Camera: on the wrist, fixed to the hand. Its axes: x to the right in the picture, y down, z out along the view.
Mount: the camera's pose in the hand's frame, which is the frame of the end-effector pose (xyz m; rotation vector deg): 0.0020 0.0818 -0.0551 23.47 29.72 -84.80
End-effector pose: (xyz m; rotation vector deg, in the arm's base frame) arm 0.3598 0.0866 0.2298 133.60 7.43 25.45
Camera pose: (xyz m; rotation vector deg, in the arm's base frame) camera 0.3392 0.0649 0.3238 99.95 121.40 11.97
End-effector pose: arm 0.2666 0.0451 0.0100 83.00 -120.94 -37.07
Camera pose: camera 0.2433 0.0638 0.1040 166.21 -28.53 -10.62
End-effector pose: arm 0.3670 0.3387 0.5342 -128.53 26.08 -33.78
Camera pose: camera 0.3276 0.2525 0.5069 -94.69 -65.09 -101.96
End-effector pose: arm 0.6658 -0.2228 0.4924 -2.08 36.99 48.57
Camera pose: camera 0.5805 -0.1817 0.4646 -18.67 58.45 -43.34
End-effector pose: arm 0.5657 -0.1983 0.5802 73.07 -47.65 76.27
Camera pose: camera 0.4746 -0.1610 0.5865 71.84 42.92 28.00
